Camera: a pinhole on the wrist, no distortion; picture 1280 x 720 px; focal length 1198.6 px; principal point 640.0 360.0 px. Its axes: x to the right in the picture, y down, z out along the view. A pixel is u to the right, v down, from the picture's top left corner.
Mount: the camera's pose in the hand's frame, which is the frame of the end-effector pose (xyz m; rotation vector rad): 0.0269 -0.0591 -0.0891 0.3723 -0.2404 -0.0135
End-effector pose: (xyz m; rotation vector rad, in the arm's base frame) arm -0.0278 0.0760 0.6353 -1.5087 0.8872 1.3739
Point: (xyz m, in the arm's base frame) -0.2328 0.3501 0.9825
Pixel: outside the picture
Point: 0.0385 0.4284 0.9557
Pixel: 140.0 342.5
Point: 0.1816 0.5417 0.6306
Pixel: 996.5 84.4
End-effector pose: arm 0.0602 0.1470 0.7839 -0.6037 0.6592 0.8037
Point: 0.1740 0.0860 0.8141
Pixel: 747.7 48.0
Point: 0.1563 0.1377 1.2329
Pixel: 144.6 448.5
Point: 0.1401 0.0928 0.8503
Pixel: 413.0 338.1
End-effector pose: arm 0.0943 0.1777 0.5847 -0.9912 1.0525 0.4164
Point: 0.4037 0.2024 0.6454
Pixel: 1176.8 107.9
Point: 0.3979 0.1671 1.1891
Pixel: outside the picture
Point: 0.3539 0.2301 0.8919
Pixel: 382.5 45.1
